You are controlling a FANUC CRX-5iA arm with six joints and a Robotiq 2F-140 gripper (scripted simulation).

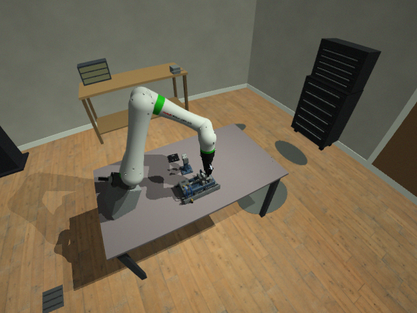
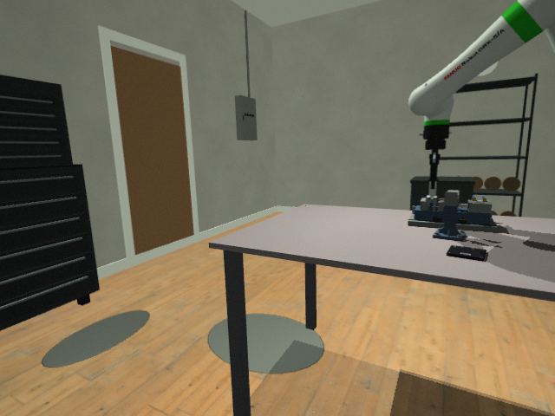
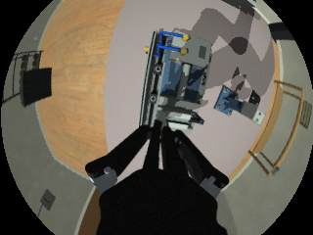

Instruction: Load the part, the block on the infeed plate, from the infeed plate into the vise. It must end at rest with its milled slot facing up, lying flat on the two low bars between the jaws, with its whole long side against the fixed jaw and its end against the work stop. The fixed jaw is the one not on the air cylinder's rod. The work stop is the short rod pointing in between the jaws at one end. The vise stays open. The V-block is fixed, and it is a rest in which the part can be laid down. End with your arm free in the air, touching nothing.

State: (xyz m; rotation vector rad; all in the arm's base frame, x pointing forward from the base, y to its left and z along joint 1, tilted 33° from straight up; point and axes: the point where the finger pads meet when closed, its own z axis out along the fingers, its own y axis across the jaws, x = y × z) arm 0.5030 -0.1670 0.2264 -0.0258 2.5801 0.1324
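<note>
Now: hand 4 cm to the right of the part and 4 cm above it. The rest, counted from my hand: air cylinder: 17 cm behind, 6 cm below, 3 cm to the left; vise: 10 cm below, 7 cm behind, 4 cm to the left; black infeed plate: 43 cm to the left, 13 cm below, 13 cm behind.
</note>
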